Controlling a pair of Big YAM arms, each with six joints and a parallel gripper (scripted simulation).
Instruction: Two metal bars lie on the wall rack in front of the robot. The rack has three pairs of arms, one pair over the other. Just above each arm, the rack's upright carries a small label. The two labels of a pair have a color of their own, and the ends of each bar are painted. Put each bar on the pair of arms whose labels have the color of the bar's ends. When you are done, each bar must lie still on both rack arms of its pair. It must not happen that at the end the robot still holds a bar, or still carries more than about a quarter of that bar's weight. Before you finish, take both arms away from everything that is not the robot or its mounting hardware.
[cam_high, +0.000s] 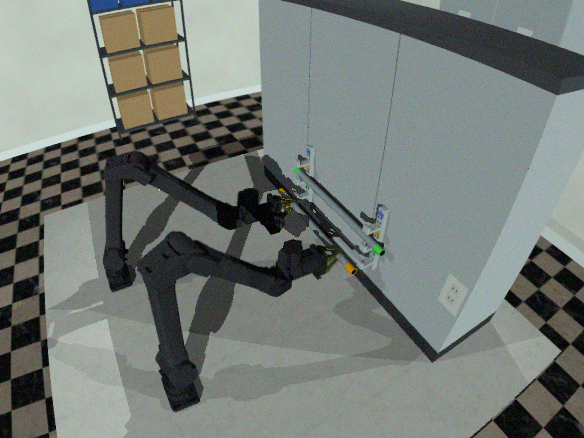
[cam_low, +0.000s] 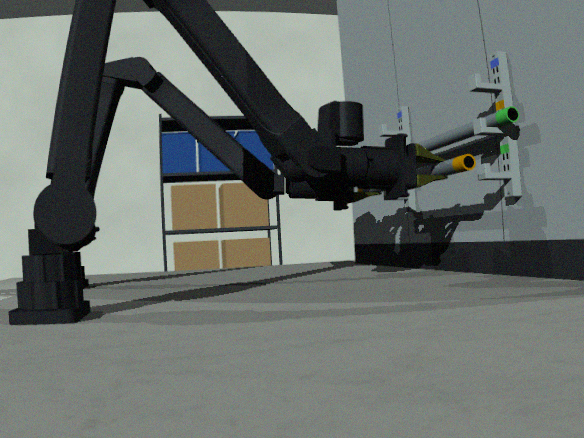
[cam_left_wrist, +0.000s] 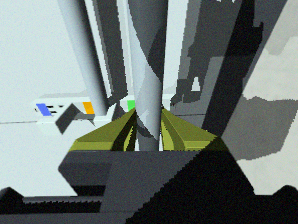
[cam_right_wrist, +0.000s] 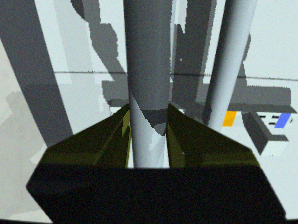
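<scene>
Right now my right hand is 20 mm short of the orange-ended bar and 150 mm to the right of it. Round my right hand: green-ended bar 90 mm ahead, 130 mm to the left, 70 mm above; then grey cabinet wall 280 mm ahead, 140 mm to the left, 260 mm above; then wall outlet 50 mm ahead, 380 mm to the right, 110 mm above.
</scene>
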